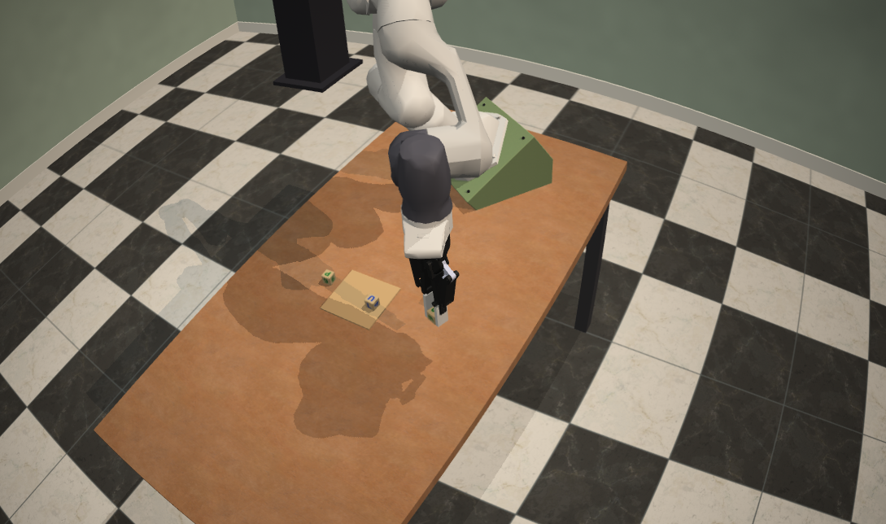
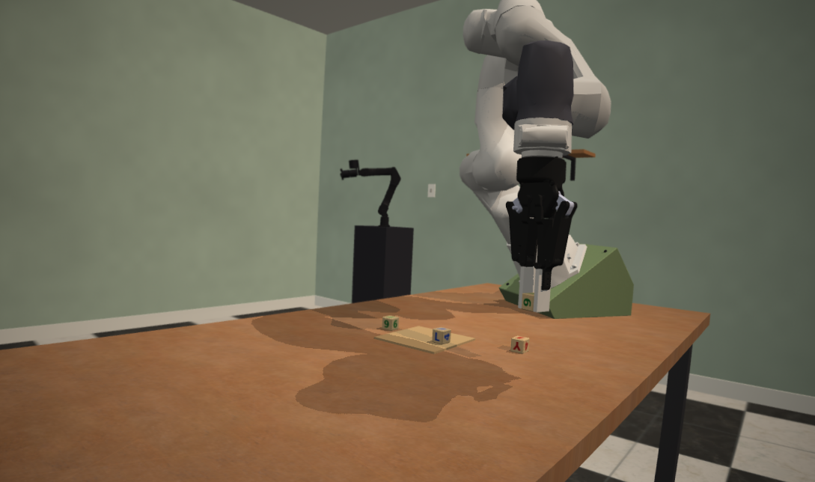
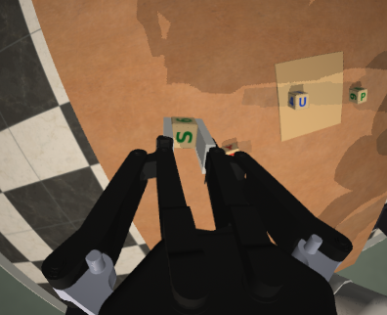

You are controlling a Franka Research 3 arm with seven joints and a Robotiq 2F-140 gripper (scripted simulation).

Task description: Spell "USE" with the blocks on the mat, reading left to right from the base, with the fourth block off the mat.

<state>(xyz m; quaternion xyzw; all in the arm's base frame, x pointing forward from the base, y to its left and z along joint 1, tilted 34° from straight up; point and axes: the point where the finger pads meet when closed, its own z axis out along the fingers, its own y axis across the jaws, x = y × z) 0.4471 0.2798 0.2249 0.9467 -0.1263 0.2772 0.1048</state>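
Right now my hand is 40 mm past the mat, 240 mm to the left of it and 130 mm above it. From my hand the other things lie so: U block (40 mm behind, 190 mm to the right, 120 mm below); E block (100 mm behind, 60 mm to the right, 120 mm below); S block (20 mm below).
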